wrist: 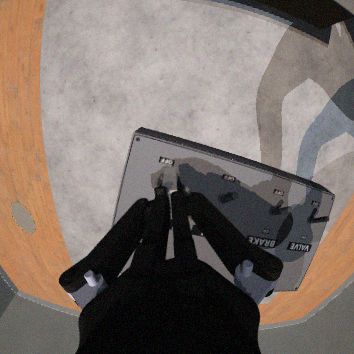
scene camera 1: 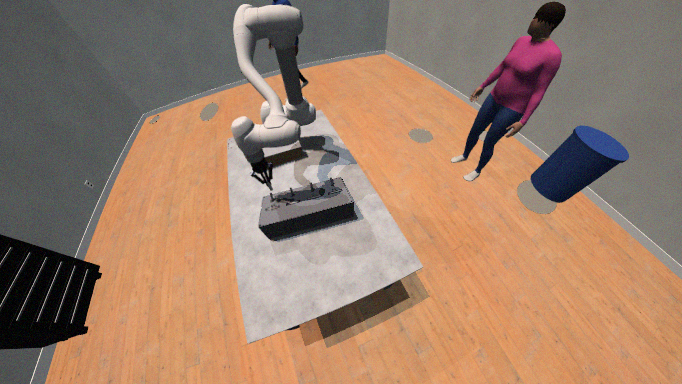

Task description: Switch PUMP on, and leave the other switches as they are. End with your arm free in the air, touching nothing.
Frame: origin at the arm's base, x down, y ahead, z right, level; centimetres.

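Seen in the pictures: gripper, between the fingertips: (wrist: 171,176) (scene camera 1: 271,189).
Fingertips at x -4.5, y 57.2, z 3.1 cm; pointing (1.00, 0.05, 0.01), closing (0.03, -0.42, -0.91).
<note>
A point is followed by its place in that frame.
The grey switch box (scene camera 1: 307,215) @(x -5.0, y 79.8, z -15.5 cm) (wrist: 135,175) @(x 1.1, y 61.7, z 8.5 cm) lies on the table, with a row of lever switches on top. In the wrist view the VALVE lever (wrist: 320,218) @(x -1.6, y 57.6, z -31.3 cm), the BRAKE lever (wrist: 280,206) @(x -1.2, y 58.1, z -19.4 cm) and another lever (wrist: 227,196) @(x -1.7, y 59.0, z -7.4 cm) show to the right of the fingers. The PUMP label does not show; the gripper covers part of the panel. My gripper (scene camera 1: 271,188) @(x -4.5, y 57.2, z 3.1 cm) (wrist: 171,176) @(x -4.5, y 57.2, z 3.1 cm) is shut and empty, pointing down at the box's end lever (scene camera 1: 271,196) @(x -1.5, y 60.2, z 3.9 cm), beside the OFF label (wrist: 166,161) @(x 2.3, y 57.9, z 4.0 cm). The fingertips are close to that lever; whether they touch it I cannot tell.
The pale table (scene camera 1: 320,295) @(x 9.6, y 116.3, z -13.6 cm) (wrist: 150,75) @(x 9.6, y 44.6, z 12.1 cm) carries the box and the arm's base. A person in pink (scene camera 1: 530,75) and a blue barrel (scene camera 1: 575,165) stand to the right on the floor. A black slatted object (scene camera 1: 45,290) is at the left. Another person is mostly hidden behind the arm.
</note>
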